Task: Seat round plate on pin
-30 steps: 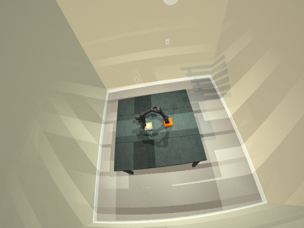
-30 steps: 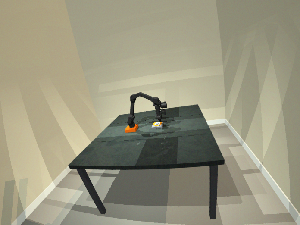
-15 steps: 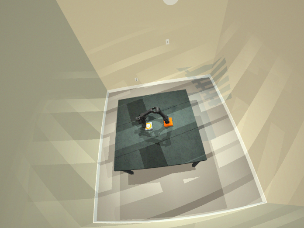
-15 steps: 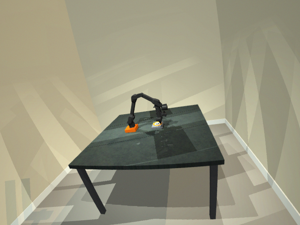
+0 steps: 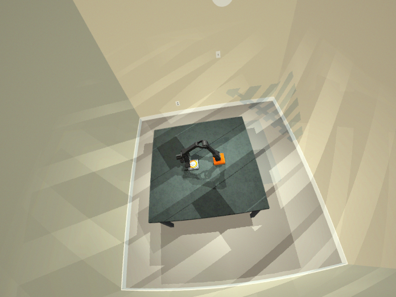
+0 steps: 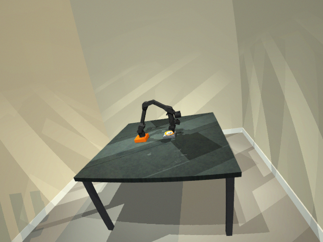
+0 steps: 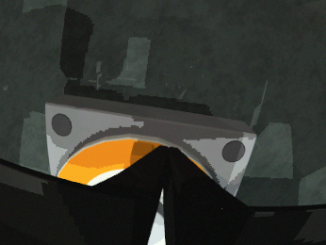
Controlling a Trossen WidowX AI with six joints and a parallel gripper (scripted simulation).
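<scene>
My gripper tip is now 30 mm past the round plate and 20 mm to the right of it.
</scene>
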